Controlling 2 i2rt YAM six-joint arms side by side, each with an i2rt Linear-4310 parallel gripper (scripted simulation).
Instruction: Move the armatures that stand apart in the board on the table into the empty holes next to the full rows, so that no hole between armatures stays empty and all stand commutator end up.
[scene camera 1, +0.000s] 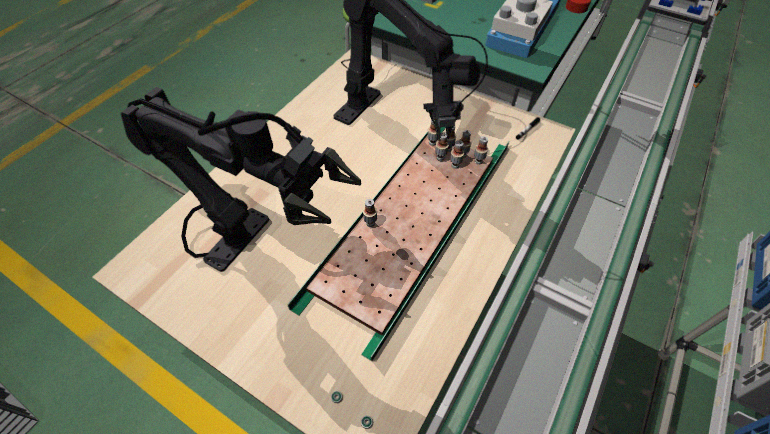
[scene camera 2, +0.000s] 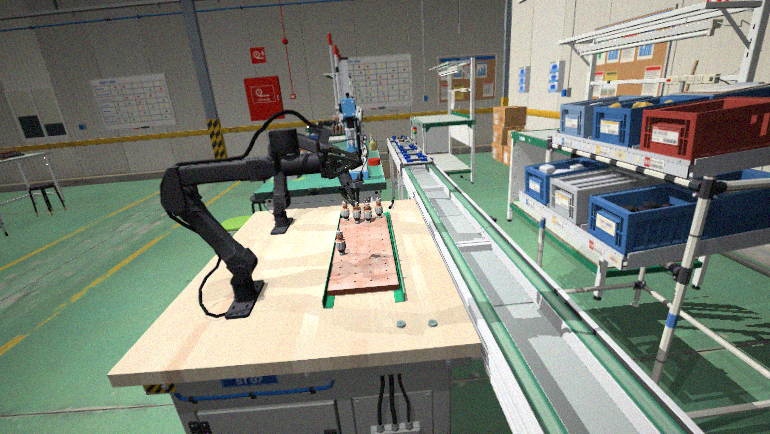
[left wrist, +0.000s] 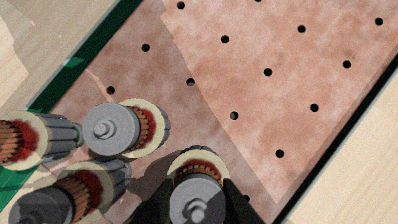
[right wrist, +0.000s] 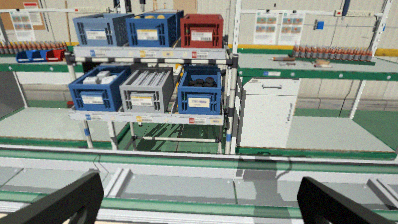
Labels:
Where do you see my left gripper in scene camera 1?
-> At 443, 139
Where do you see a copper-coloured board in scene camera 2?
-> At 368, 265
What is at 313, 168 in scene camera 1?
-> My right gripper.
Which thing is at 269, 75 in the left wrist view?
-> A copper-coloured board.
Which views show the copper-coloured board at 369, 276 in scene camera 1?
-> Scene camera 1, scene camera 2 and the left wrist view only.

